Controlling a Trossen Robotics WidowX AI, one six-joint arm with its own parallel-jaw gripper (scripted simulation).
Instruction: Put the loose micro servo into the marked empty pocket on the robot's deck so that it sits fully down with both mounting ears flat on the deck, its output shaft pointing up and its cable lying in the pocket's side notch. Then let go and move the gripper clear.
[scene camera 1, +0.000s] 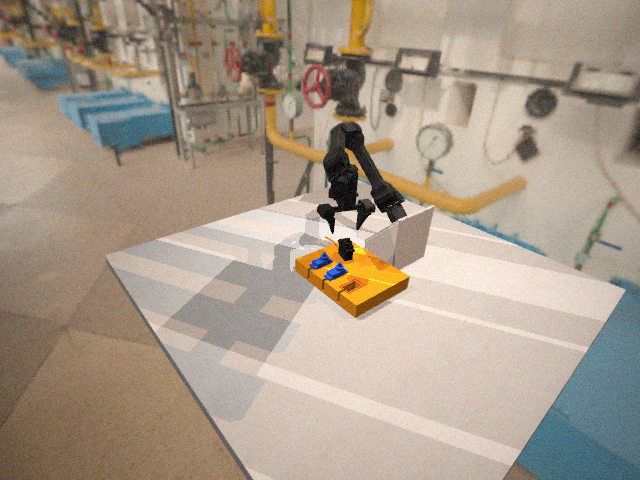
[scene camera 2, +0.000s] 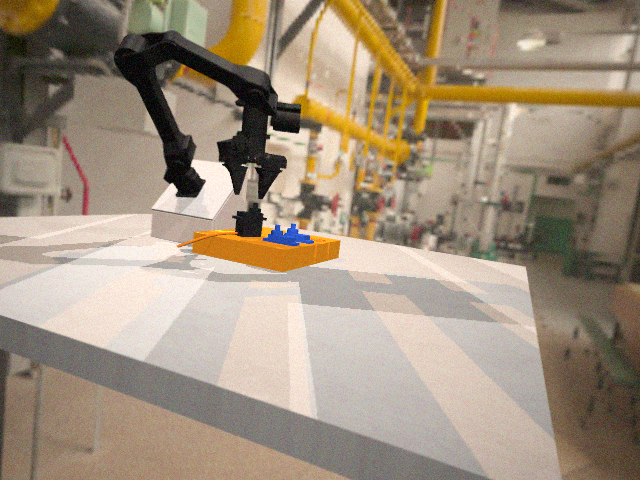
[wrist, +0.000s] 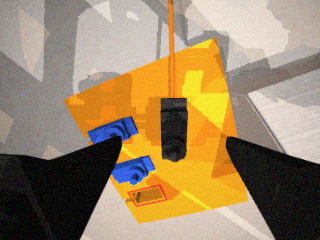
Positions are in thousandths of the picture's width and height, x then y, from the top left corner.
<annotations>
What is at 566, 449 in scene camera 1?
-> My gripper.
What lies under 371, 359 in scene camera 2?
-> My gripper.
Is my gripper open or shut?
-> Open.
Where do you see my gripper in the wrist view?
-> At 542, 590
</annotations>
